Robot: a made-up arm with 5 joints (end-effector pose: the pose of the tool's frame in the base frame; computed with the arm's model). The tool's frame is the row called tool.
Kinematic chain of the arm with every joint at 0, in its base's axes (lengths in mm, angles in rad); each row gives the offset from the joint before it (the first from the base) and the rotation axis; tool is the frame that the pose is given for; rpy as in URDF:
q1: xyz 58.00 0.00 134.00 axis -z
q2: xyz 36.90 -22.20 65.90 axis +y
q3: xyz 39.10 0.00 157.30 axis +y
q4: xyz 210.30 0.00 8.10 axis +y
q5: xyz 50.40 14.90 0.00 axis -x
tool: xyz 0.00 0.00 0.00 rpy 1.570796 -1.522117 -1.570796
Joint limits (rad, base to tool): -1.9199..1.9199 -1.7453..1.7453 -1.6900..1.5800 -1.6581..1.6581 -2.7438..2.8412
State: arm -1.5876 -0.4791 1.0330 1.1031 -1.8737
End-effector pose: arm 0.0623 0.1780 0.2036 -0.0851 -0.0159 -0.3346
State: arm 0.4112 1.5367 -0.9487 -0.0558 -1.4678
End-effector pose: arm 0.4386 -0.1739 0.0307 0.6313 -1.0237 -1.7282
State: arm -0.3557 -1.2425 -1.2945 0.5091 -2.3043
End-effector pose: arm -0.2200 -0.1111 0.4457 -2.7755 0.6103 -0.5558
Working (the frame after each row of the table, in the pose's form):
after q1: 0.0580 0.0000 0.1340 0.0000 0.0000 0.3557
after q2: 0.1003 -0.0080 0.1999 0.2209 -1.2287 0.3085
after q3: -0.0274 -0.0554 0.2876 0.4499 -2.5029 0.1403
after q4: -0.1939 -0.1173 0.4005 0.3601 -2.0031 0.2242
after q5: -0.2200 -0.1111 0.4457 1.6096 -0.7630 2.4052

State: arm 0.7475 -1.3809 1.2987 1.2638 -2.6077
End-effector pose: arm 0.1395 -0.0855 0.2467 -0.4589 0.3251 2.8289
Working (the frame after each row of the table, in the pose's form):
after q1: 0.0580 0.0000 0.1340 0.0000 0.0000 -0.7475
after q2: 0.0700 -0.0414 0.1999 -0.5144 -1.3117 -0.6227
after q3: -0.0379 0.0586 0.2680 -0.0307 -0.0783 -0.7471
after q4: 0.1153 -0.0834 0.2933 0.4406 1.1234 -0.6569
after q5: 0.1395 -0.0855 0.2467 2.4991 -0.4867 -1.8137

